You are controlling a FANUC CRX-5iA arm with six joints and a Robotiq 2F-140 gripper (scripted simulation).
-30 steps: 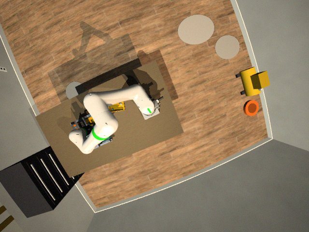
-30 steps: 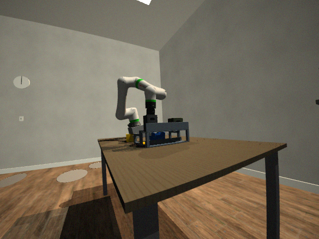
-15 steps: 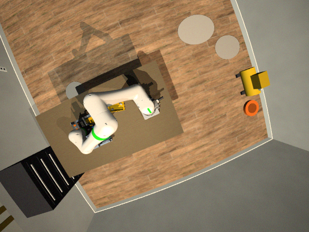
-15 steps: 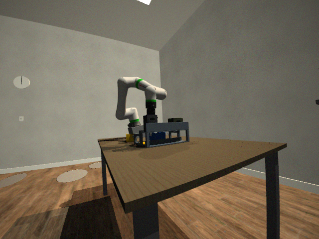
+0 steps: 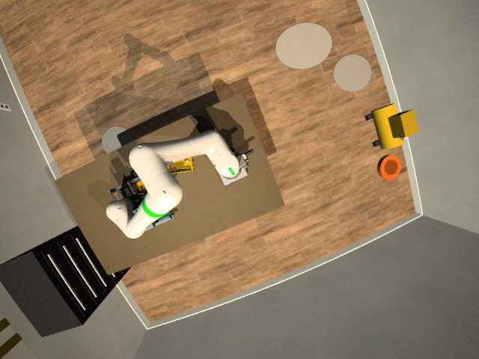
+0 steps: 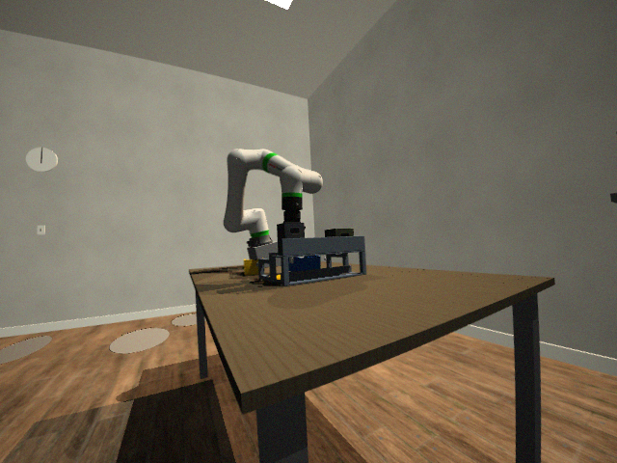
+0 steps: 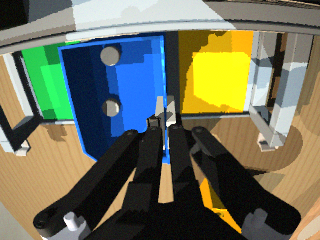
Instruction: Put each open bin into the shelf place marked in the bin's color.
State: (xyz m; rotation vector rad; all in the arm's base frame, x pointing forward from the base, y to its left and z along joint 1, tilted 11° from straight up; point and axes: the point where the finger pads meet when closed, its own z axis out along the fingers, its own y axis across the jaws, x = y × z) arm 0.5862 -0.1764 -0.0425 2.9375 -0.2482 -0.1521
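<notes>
Now: hand 5 cm to the right of the blue bin and 4 cm above it. The rest, counted from my hand: blue mark 8 cm below, 6 cm ahead, 4 cm to the left; green mark 15 cm to the left, 8 cm below, 7 cm ahead; yellow mark 8 cm below, 7 cm to the right, 4 cm ahead.
</notes>
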